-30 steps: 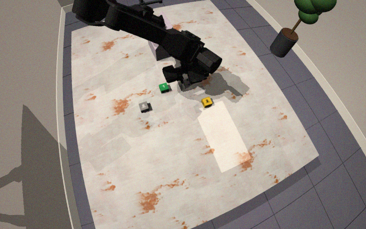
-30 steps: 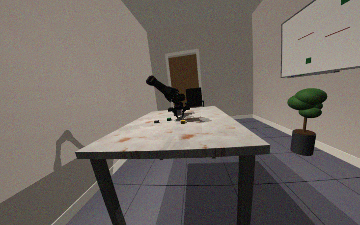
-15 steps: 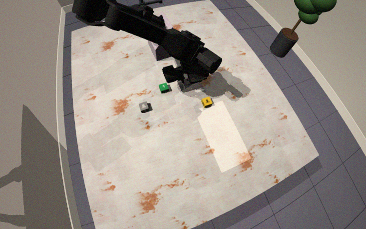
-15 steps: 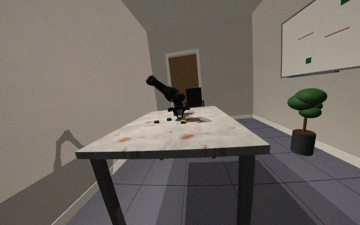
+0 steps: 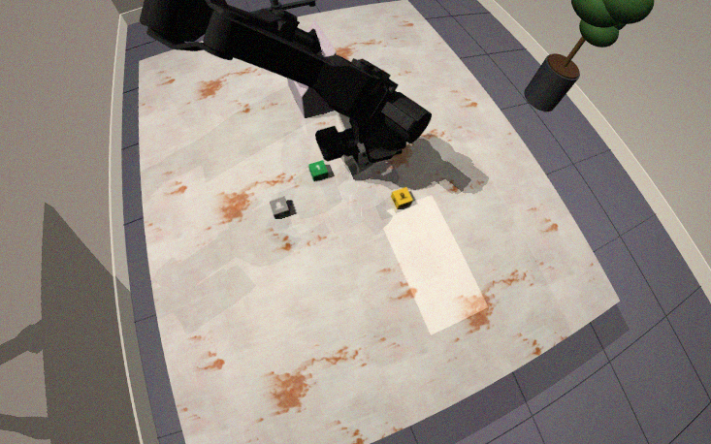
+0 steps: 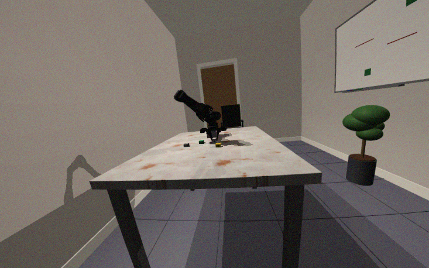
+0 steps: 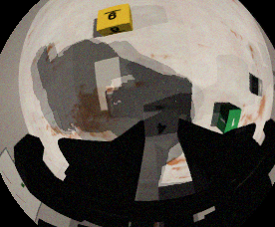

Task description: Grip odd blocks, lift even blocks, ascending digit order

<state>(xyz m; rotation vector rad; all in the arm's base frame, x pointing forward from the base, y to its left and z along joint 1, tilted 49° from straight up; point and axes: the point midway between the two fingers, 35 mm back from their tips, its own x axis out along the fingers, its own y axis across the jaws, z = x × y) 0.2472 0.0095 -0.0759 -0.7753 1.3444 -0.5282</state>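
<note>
Right now my gripper tip is 190 mm to the left of the grey block and 70 mm short of it. The rest, counted from my gripper tip: white block right at my gripper tip; then green block 100 mm to the right, 10 mm ahead; then yellow block 110 mm ahead, 50 mm to the left.
</note>
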